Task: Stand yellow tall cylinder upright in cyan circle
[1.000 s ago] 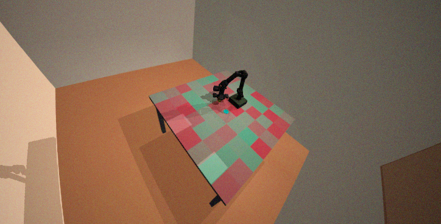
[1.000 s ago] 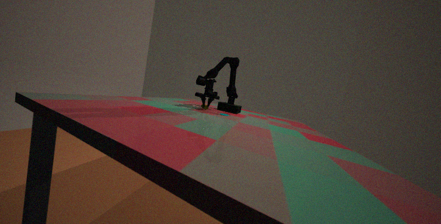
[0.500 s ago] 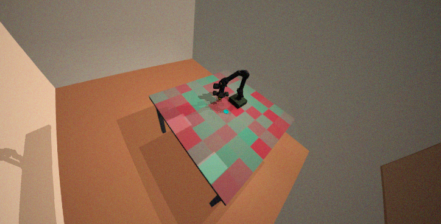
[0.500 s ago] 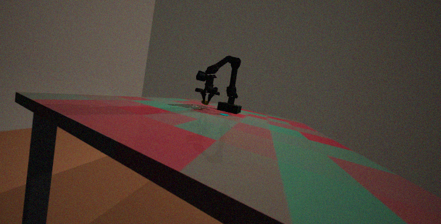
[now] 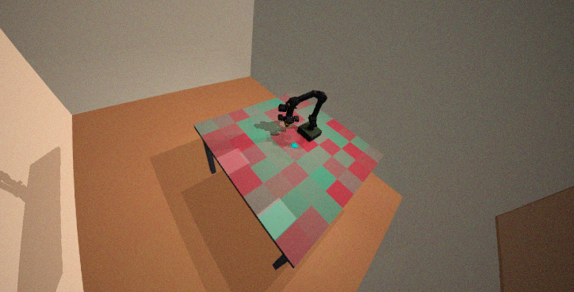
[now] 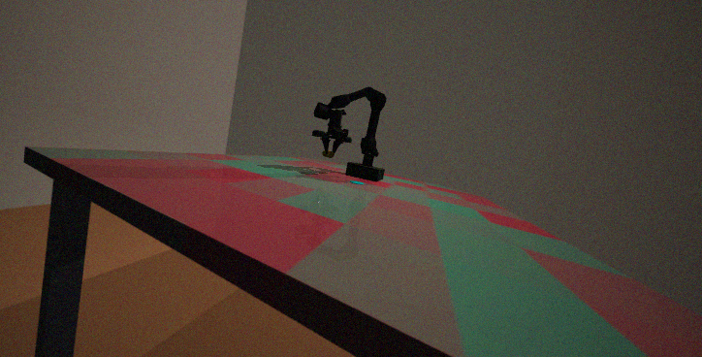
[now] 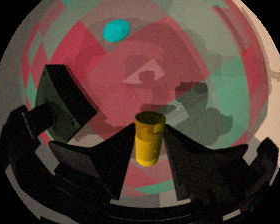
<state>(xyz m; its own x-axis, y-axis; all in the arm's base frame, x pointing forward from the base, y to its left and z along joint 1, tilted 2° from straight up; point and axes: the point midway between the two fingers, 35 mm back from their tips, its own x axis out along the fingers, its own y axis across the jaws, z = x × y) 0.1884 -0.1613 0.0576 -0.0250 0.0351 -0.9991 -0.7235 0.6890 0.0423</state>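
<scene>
The cyan circle lies 60 mm ahead of my gripper tip, 170 mm to the left of it and 90 mm below it. Round my gripper tip: yellow tall cylinder (10 mm behind, 10 mm to the right).
</scene>
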